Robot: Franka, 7 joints.
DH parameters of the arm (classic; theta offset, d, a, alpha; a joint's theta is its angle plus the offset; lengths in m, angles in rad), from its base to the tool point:
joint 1: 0 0.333 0 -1.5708
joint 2: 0 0 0 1.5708
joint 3: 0 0.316 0.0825 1.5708
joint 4: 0 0 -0.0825 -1.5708
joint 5: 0 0.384 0 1.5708
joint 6: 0 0 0.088 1.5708
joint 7: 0 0.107 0 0
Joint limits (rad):
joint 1: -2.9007..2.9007
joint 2: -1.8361..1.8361
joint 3: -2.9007..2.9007
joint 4: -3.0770..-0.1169
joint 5: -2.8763..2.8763
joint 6: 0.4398..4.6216
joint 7: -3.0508..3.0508
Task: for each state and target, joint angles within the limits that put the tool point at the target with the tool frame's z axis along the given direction. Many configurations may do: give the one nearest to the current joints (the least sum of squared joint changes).
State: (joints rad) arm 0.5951 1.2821 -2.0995 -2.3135 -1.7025 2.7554 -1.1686
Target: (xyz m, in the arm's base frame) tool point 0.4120 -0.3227 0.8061 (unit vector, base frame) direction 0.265 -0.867 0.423
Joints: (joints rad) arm 0.7138 0.7655 -2.1893 -1.5160 -1.7325 3.1679 -1.1686
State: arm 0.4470 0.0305 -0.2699 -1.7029 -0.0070 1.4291 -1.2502
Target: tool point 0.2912 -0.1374 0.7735 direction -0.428 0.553 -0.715
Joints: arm 0.3201 -0.3219 -0.6888 -1.3867 0.4601 0.5321 -1.2502
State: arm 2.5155 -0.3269 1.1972 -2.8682 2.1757 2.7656 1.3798
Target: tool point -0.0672 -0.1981 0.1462 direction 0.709 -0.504 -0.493
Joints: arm 2.8165 -0.0863 1.3568 -3.0744 1.6060 2.0070 1.3798
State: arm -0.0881 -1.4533 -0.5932 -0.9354 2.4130 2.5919 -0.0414
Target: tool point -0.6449 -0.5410 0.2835 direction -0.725 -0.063 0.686
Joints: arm 0.3492 -1.8361 -1.2263 -0.6707 1.8267 2.0460 -0.0414
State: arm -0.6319 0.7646 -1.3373 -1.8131 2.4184 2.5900 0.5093
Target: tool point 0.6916 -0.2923 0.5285 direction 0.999 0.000 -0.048
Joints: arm 0.2677 0.7062 -0.9612 -1.3041 2.2649 2.4751 0.5093
